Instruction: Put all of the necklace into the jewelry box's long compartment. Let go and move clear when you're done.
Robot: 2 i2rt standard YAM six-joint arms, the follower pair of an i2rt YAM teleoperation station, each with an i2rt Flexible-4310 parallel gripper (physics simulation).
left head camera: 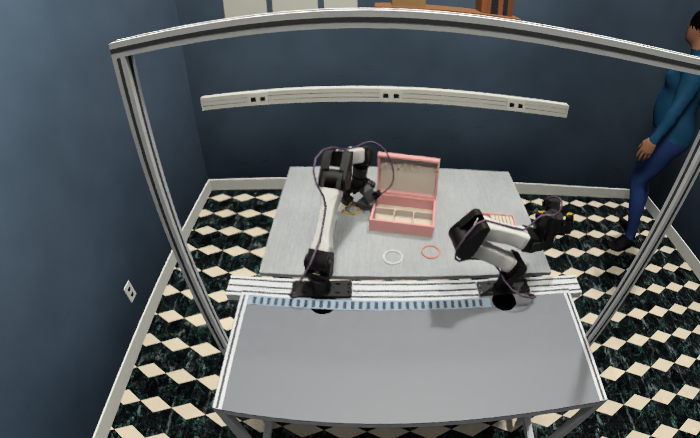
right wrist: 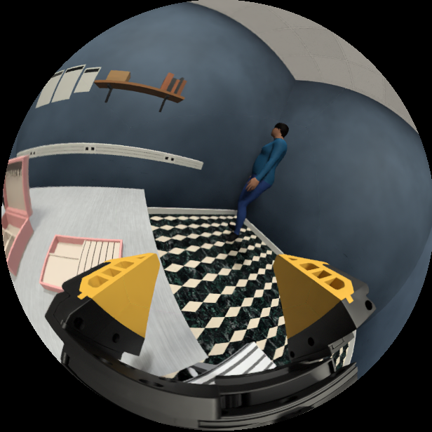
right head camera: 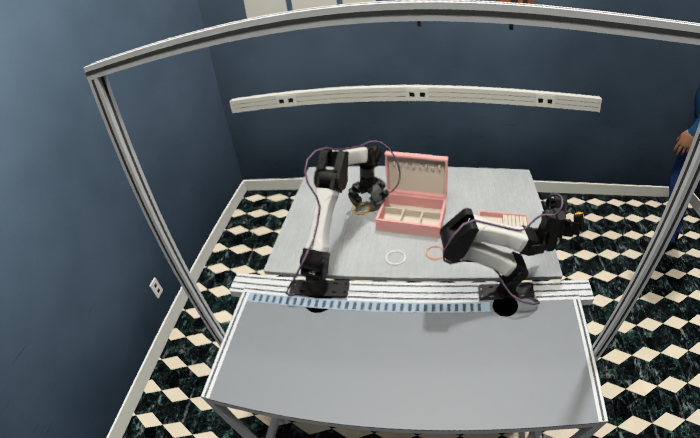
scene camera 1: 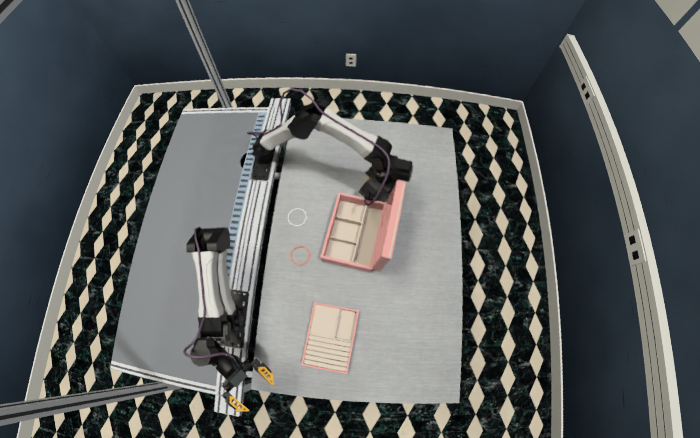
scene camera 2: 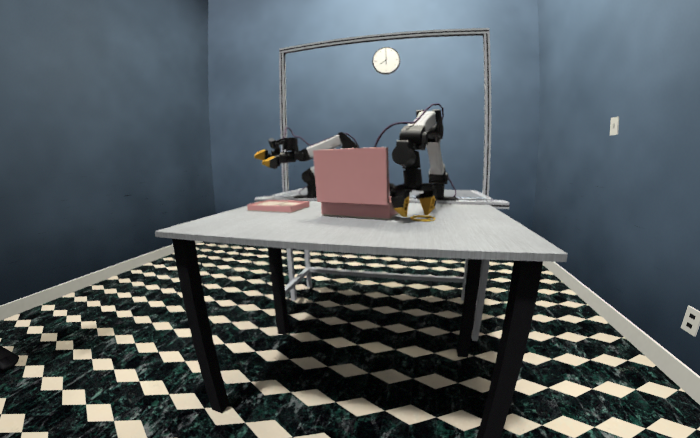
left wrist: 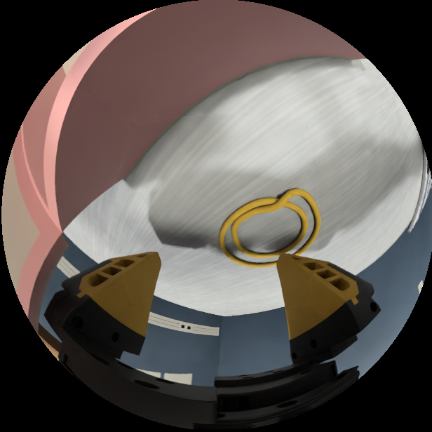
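Pixels of known places: left gripper, fingertip midpoint: [left head camera: 356,200] [right head camera: 367,200] [scene camera 1: 386,186] [scene camera 2: 416,216]; right gripper, fingertip midpoint: [right head camera: 566,212] [scene camera 1: 261,398] [scene camera 2: 258,159]; left arm's base at its link origin: [left head camera: 321,290] [right head camera: 319,289] [scene camera 1: 264,159] [scene camera 2: 437,198]; right arm's base at its link origin: [left head camera: 503,288] [right head camera: 506,292] [scene camera 1: 236,319] [scene camera 2: 313,197].
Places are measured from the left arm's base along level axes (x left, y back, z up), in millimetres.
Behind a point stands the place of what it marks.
Observation:
The yellow necklace [left wrist: 295,192] [scene camera 2: 423,220] @[x -80, y -491, z -8 mm] lies in a doubled loop flat on the table, left of the jewelry box in both head views. The pink jewelry box [left head camera: 401,227] @[x -277, y -292, z 23 mm] [right head camera: 409,227] @[x -285, y -290, z 25 mm] [scene camera 1: 345,264] @[x -414, y -353, z 28 mm] stands with its lid [scene camera 2: 351,175] @[x -305, y -499, z 130 mm] open. Its long compartment [scene camera 1: 369,237] @[x -302, y -431, z -6 mm] runs beside the lid; the visible part is bare. My left gripper [left wrist: 218,260] [scene camera 2: 415,212] @[x -103, y -487, z 4 mm] is open and low over the table, fingers pointing down beside the box. One fingertip is at the necklace's near edge in the left wrist view. My right gripper [right wrist: 216,261] [scene camera 1: 259,396] @[x -850, y -155, z 203 mm] is open and raised, away from the box.
A white ring [left head camera: 392,263] @[x -237, y -133, z -7 mm] [scene camera 1: 296,225] @[x -273, y -167, z -7 mm] and an orange ring [left head camera: 430,257] @[x -378, y -161, z -8 mm] [scene camera 1: 300,264] @[x -415, y -197, z -8 mm] lie on the table in front of the box. A pink divided tray [scene camera 1: 324,322] @[x -611, y -296, z 6 mm] [right wrist: 62,270] lies farther right in the head views. The box's side wall [left wrist: 125,100] rises close beside my left gripper.

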